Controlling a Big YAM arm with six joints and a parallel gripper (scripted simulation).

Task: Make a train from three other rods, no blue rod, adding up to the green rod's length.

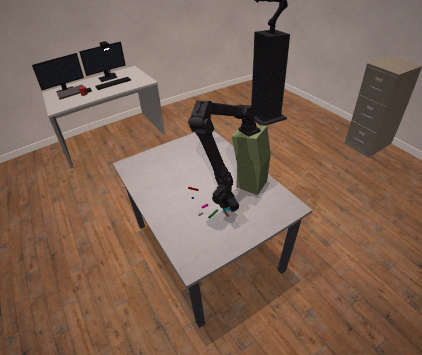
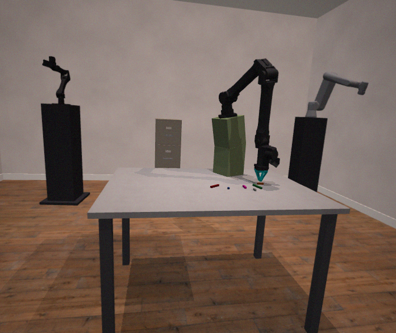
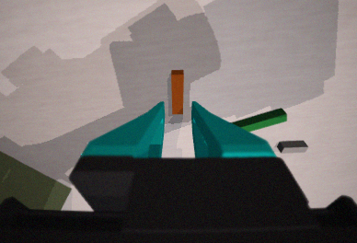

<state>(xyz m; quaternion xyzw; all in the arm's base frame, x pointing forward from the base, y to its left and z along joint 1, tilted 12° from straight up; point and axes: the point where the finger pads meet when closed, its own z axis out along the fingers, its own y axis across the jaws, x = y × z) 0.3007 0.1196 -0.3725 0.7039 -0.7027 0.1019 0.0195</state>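
Right now the orange rod is 2 cm below my hand. From my hand the other things lie so: grey rod (14 cm ahead, 7 cm to the right, 2 cm below); green rod (7 cm ahead, 4 cm to the right, 2 cm below); small blue rod (12 cm ahead, 22 cm to the right, 2 cm below).
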